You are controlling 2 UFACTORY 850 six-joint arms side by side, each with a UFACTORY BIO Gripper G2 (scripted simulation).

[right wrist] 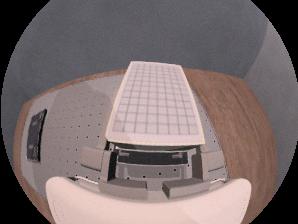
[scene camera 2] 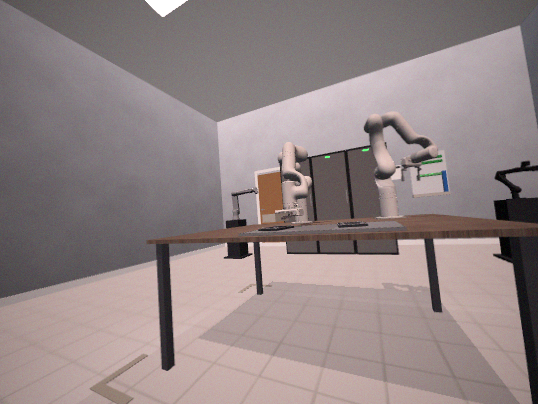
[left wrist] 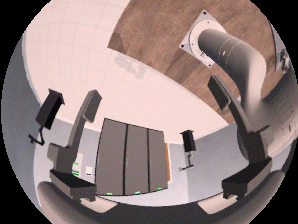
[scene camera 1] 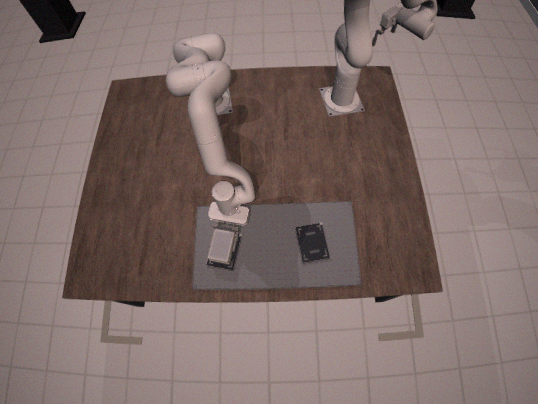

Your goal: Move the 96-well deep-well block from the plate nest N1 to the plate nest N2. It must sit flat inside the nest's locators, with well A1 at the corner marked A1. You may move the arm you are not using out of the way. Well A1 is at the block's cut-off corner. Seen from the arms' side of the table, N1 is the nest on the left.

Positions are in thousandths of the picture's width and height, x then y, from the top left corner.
Scene:
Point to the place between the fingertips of my right gripper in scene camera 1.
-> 412,618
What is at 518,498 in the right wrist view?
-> A pale deep-well block.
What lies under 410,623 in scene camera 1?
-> A pale deep-well block.

